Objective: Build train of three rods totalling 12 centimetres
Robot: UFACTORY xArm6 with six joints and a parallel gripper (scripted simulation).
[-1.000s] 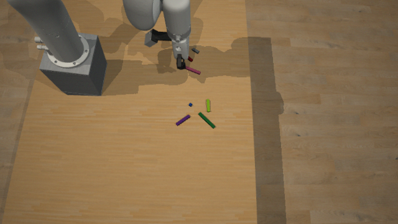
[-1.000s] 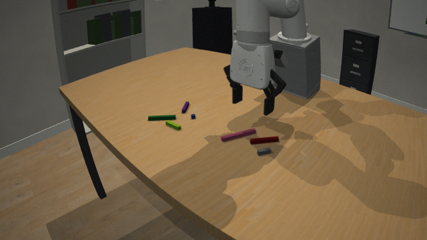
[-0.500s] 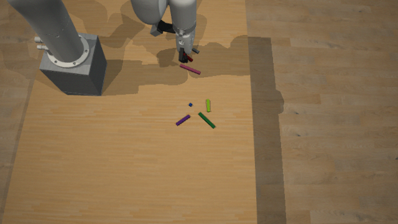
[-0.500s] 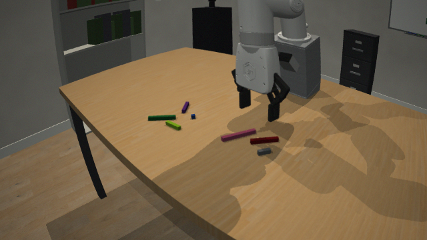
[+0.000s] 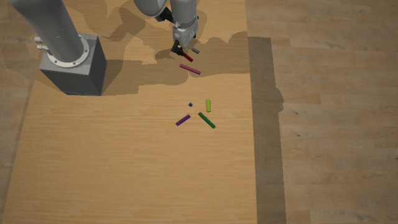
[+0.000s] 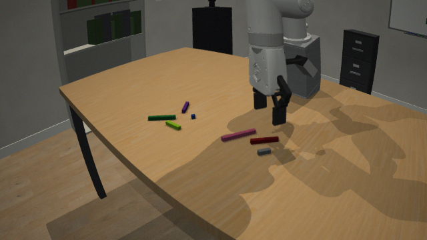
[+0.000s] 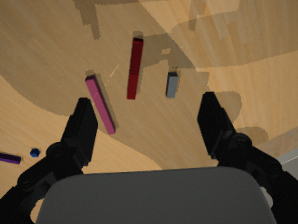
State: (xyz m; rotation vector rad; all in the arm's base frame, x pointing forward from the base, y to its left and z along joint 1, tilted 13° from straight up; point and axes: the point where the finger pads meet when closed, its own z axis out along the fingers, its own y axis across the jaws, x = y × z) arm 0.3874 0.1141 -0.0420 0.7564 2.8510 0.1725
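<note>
The blue rod is 2 cm ahead of my hand, 22 cm to the right of it and 8 cm below it. Round my hand: grey rod (4 cm ahead, 2 cm to the left, 8 cm below); then pink rod (2 cm ahead, 7 cm to the right, 8 cm below); then red rod (1 cm to the right, 8 cm below).
</note>
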